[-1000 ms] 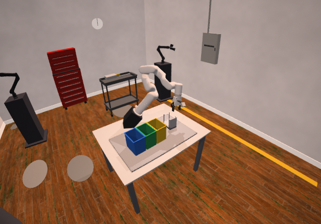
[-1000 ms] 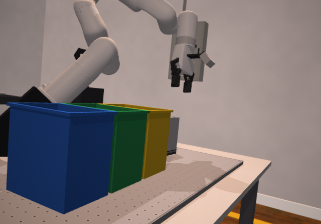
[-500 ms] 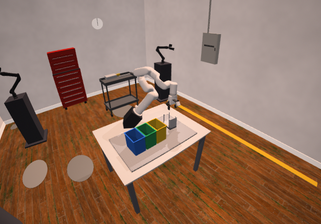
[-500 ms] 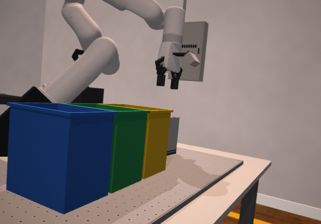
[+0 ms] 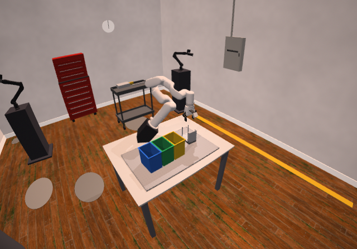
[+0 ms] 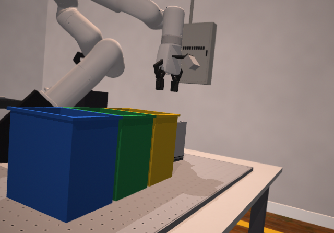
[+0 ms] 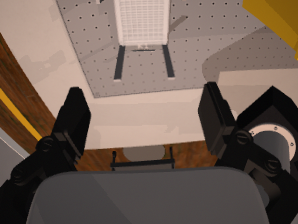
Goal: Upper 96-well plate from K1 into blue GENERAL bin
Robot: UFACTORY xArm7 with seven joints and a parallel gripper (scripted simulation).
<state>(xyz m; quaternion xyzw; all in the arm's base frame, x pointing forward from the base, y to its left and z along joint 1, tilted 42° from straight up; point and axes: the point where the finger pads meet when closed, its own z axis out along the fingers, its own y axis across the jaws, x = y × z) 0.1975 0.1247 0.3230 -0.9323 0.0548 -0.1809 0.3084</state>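
Now: hand 220 mm above the 96-well plate. Round my hand: yellow bin (90 mm ahead, 240 mm to the right, 170 mm below); green bin (110 mm ahead, 370 mm to the right, 170 mm below); blue bin (130 mm ahead, 500 mm to the right, 170 mm below).
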